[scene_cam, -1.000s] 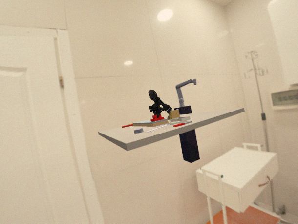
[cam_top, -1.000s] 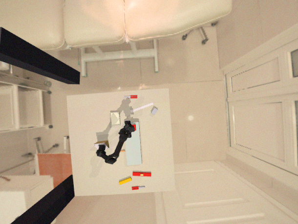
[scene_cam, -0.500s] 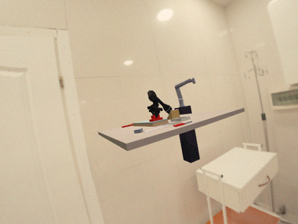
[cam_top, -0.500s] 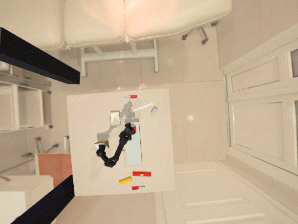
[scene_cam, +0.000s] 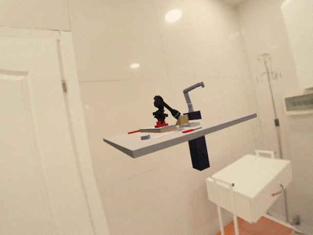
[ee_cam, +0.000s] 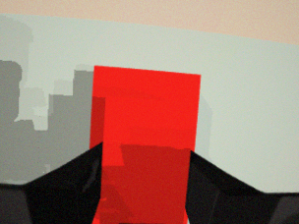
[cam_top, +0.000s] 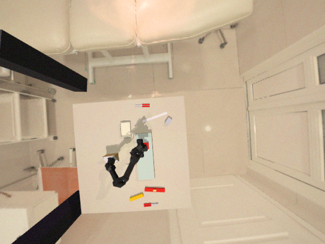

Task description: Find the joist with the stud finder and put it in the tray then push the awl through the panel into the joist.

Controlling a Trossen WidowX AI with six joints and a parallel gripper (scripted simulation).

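Now: the cream tray 22 cm behind my gripper tip, 17 cm to the left of it and 5 cm below it. The rest, counted from my gripper tip: stud finder: 2 cm behind, 2 cm above; then white ruler: 32 cm to the left, 10 cm ahead, 6 cm below; then awl: 23 cm to the right, 16 cm behind, 6 cm below.
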